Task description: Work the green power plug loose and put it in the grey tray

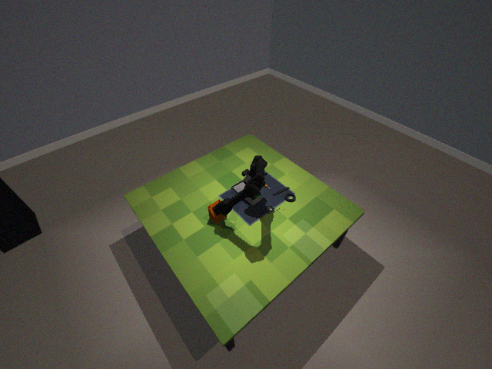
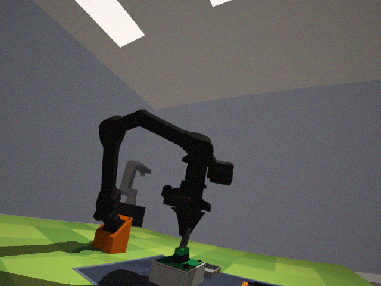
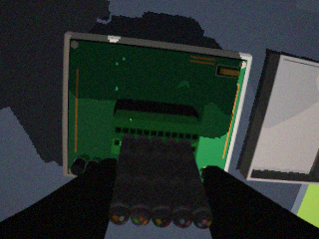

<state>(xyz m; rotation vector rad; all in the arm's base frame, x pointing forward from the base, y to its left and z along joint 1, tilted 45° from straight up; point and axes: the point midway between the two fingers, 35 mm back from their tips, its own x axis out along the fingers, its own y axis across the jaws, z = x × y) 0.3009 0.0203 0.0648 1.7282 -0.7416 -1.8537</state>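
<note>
The green power plug lies 4 cm below my gripper tip. From my gripper tip the other things lie so: dark mat (5 cm ahead, 12 cm below); dark bar (21 cm ahead, 11 cm to the right, 12 cm below).
</note>
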